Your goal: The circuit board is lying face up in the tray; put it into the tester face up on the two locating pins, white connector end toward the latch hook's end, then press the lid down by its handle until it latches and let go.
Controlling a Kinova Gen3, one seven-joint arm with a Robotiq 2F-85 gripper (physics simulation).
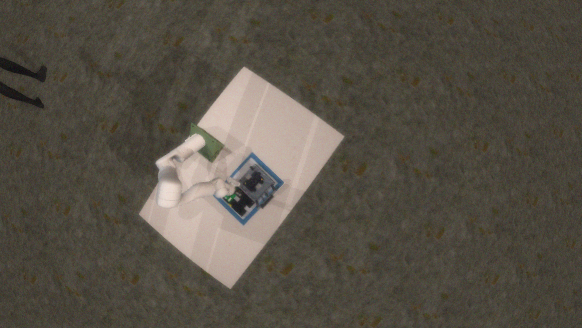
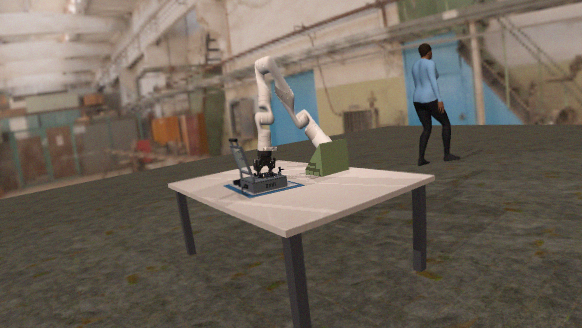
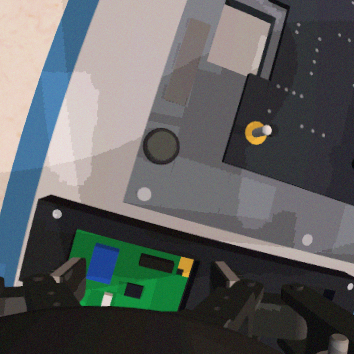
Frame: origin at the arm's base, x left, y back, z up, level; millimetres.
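Seen in the pictures: gripper, fingertip midpoint: (image 3: 147, 276); arm's base, origin of the base link: (image 1: 200, 140) (image 2: 328, 151).
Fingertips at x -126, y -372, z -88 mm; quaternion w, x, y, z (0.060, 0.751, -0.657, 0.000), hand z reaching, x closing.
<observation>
Pixels of each thing's top centre, then the offset from my fingertips to it. "*": a spot on its surface instead. Level surfaces: height alone.
- green circuit board, middle of its top: (image 3: 112, 330) (image 1: 230, 193) dx -38, dy +15, dz -2 mm
- black tray, surface spot: (image 3: 44, 245) * dx +9, dy +59, dz -2 mm
- dark handle, middle of its top: (image 2: 232, 138) dx +106, dy -212, dz +246 mm
- locating pin, middle of its top: (image 3: 267, 129) dx +84, dy -30, dz +50 mm
- blue-edged mat, its level: dz -28 mm
- table, its level: dz -30 mm
The green circuit board (image 3: 135, 270) (image 1: 230, 198) lies face up in the black tray (image 3: 44, 245). Its blue part and gold corner show; its far end is hidden under the gripper. My gripper (image 3: 147, 276) (image 2: 264, 171) is open and empty, its fingers on either side of the board's width. Their height over it is unclear. The grey tester (image 3: 200, 187) (image 2: 270, 185) stands beside the tray. Its lid (image 2: 241, 159) is raised, with the dark handle (image 2: 233, 140) on top. One locating pin (image 3: 266, 130) shows in a gold ring on the black bed.
A blue-edged mat (image 3: 30, 145) (image 2: 295, 187) lies under tester and tray. A green sloped block (image 2: 332, 157) (image 1: 212, 149) stands on the table (image 2: 350, 195) by another white arm-like part (image 2: 316, 134). A person (image 2: 426, 82) stands on the floor beyond the table.
</observation>
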